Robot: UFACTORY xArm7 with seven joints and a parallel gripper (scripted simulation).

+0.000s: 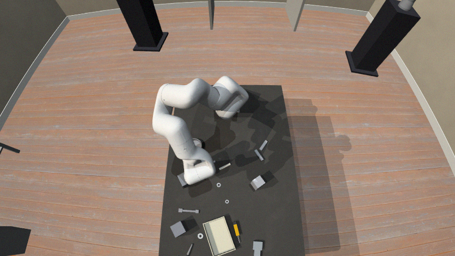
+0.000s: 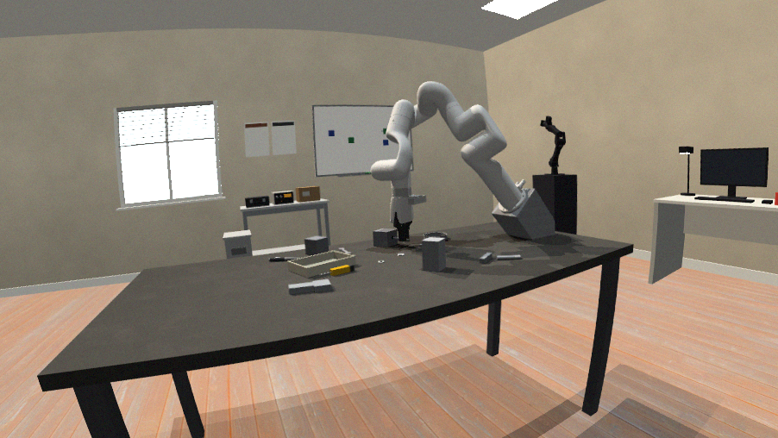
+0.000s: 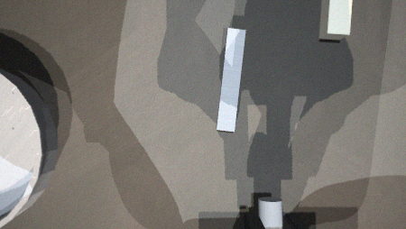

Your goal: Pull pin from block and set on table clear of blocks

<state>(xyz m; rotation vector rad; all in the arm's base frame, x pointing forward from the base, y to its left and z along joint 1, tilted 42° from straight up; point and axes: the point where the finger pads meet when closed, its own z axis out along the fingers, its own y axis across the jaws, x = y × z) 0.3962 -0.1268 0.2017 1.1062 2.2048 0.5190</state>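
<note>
My gripper is now 70 mm past the grey bar, 60 mm to the right of it and 40 mm above it. The rest, counted from my hand: round dish 160 mm behind, 70 mm to the right, 30 mm below; then cream bar 140 mm to the left, 60 mm behind, 40 mm below; then taller grey block 340 mm to the left, 20 mm ahead, 10 mm above.
</note>
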